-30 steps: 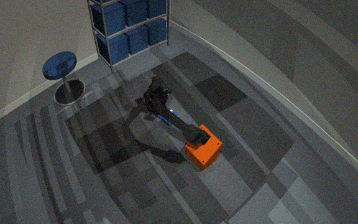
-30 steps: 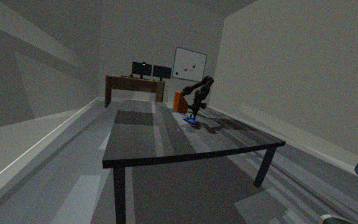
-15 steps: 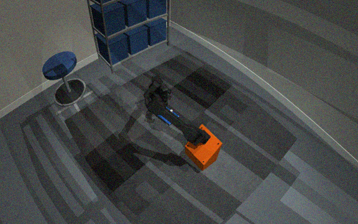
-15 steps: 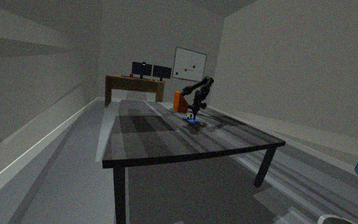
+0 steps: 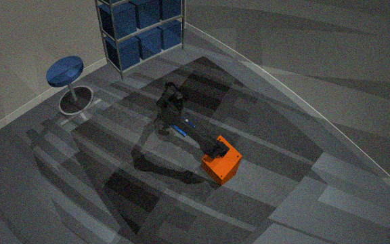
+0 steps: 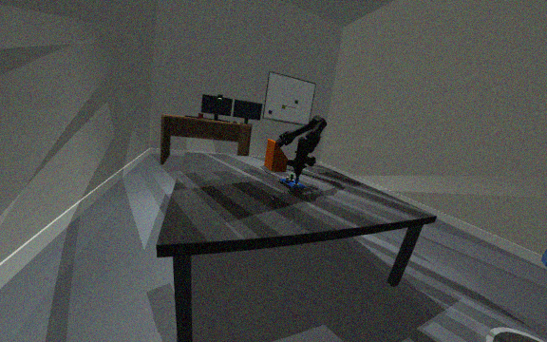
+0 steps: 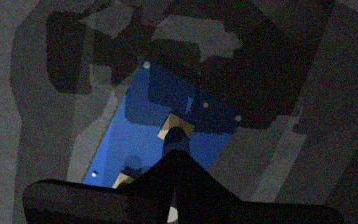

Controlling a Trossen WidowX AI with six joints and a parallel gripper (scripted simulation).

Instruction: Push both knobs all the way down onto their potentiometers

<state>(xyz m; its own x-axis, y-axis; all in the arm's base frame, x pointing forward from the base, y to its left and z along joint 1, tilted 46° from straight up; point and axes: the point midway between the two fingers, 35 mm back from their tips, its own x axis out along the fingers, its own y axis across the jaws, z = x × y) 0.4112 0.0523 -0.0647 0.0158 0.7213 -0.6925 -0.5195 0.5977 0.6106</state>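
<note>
The blue knob is 2 cm below my gripper tip. From my gripper tip the other things lie so: green knob (7 cm behind, 2 cm below).
</note>
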